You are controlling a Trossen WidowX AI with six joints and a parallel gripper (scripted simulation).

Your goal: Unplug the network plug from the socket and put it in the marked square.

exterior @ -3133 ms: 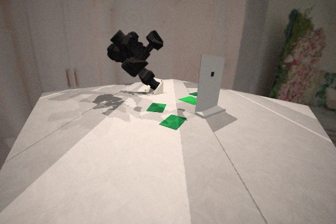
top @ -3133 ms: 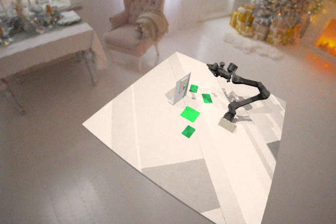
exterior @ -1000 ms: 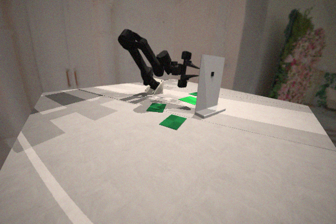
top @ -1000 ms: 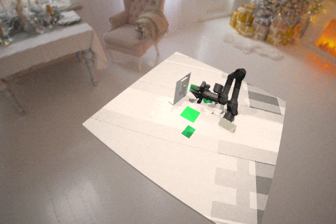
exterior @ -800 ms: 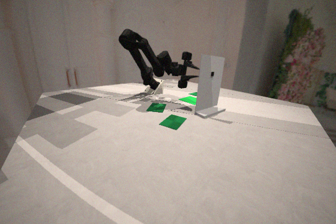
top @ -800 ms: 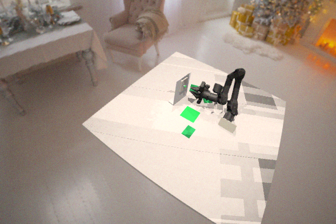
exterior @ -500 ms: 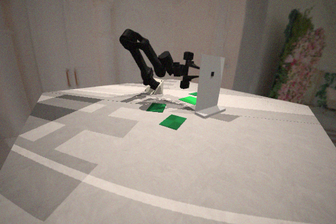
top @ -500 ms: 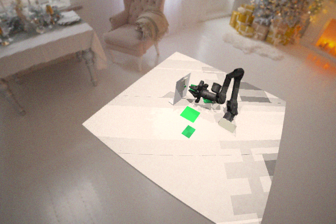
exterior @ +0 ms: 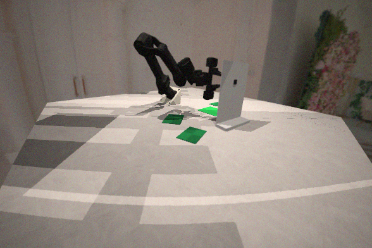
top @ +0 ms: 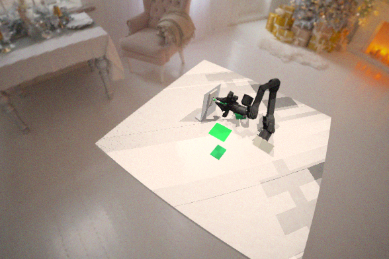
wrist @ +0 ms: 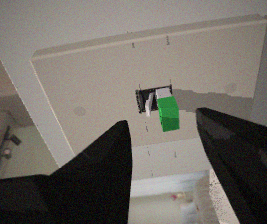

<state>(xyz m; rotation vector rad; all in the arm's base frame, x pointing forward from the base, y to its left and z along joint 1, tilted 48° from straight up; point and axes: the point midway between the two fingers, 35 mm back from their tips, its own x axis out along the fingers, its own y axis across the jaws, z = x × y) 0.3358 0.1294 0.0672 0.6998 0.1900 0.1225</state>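
My gripper tip is 2 cm short of the network plug. From my gripper tip the other things lie so: upright panel (4 cm ahead, 6 cm below).
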